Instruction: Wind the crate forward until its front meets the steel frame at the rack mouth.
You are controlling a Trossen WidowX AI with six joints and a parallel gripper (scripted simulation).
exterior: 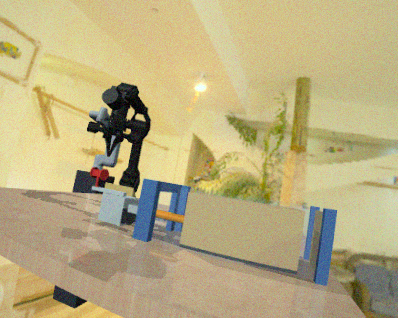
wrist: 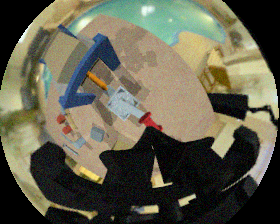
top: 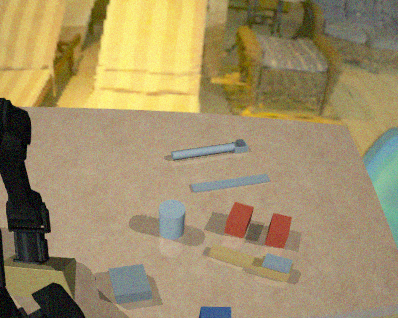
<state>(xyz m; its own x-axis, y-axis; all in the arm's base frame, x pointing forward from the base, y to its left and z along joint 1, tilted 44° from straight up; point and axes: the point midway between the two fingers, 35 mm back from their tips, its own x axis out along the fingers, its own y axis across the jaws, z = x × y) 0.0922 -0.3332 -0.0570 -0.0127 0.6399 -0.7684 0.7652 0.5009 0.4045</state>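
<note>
The red spool-shaped piece lies 8 cm below my gripper tip, 3 cm behind it and 1 cm to the left of it. From my gripper tip the other things lie so: winch handle (11 cm below, 1 cm to the left, 1 cm ahead); then grey winch (18 cm below, 6 cm ahead, 1 cm to the left); then blue frame (23 cm ahead, 11 cm below, 1 cm to the left).
</note>
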